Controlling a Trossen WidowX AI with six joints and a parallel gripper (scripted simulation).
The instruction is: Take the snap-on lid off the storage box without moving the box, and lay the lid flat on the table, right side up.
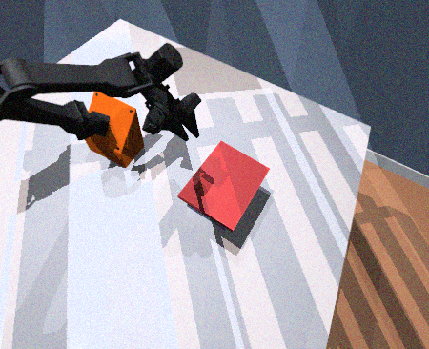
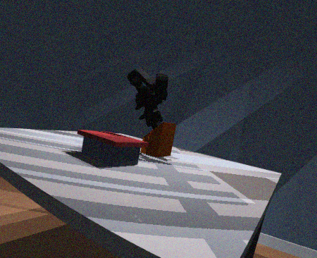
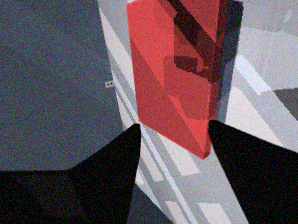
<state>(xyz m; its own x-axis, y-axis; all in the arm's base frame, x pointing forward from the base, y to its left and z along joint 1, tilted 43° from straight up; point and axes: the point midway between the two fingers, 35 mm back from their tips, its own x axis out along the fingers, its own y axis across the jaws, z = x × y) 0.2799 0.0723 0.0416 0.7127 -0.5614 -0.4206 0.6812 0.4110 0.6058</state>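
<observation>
Now: gripper tip 12 cm short of the red lid, 2 cm to the left of it and 11 cm above it. The rest, counted from my gripper tip: storage box 12 cm ahead, 2 cm to the right, 15 cm below.
</observation>
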